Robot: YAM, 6 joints.
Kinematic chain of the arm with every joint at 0, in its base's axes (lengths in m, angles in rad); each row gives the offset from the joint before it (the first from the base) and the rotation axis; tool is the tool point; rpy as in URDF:
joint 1: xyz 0 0 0.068 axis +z
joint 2: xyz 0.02 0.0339 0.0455 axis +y
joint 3: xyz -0.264 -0.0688 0 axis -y
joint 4: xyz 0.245 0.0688 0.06 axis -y
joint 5: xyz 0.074 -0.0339 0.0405 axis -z
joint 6: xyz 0.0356 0 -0.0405 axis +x
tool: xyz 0 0 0 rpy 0 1.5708 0
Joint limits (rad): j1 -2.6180..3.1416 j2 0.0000..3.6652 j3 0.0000..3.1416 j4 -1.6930..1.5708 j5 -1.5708..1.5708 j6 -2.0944..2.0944
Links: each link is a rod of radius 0.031 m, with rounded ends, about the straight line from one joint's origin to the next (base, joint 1, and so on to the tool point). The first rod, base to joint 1, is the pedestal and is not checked.
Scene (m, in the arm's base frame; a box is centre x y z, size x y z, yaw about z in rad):
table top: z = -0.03
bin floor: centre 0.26 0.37 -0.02 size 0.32 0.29 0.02 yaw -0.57
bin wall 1: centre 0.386 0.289 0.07 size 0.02 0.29 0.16 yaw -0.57
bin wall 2: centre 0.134 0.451 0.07 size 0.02 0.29 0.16 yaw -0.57
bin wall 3: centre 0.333 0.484 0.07 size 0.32 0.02 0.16 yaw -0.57
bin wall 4: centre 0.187 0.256 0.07 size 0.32 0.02 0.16 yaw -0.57
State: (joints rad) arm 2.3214 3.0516 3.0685 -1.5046 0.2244 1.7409
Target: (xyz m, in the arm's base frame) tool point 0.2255 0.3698 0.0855
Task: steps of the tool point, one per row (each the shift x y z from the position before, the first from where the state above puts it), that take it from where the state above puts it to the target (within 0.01 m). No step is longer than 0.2 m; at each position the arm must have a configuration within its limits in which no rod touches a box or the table.
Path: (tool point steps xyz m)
1: 0.0659 0.0325 0.1316
2: 0.0826 -0.0074 0.1226
3: 0.0839 -0.0490 0.1057
4: 0.0698 -0.0864 0.0817
5: 0.0434 -0.1136 0.0524
6: 0.0425 0.1395 -0.0846
7: 0.0708 0.0850 -0.1271
8: 0.0742 0.0175 -0.1471
9: 0.0521 -0.0456 -0.1427

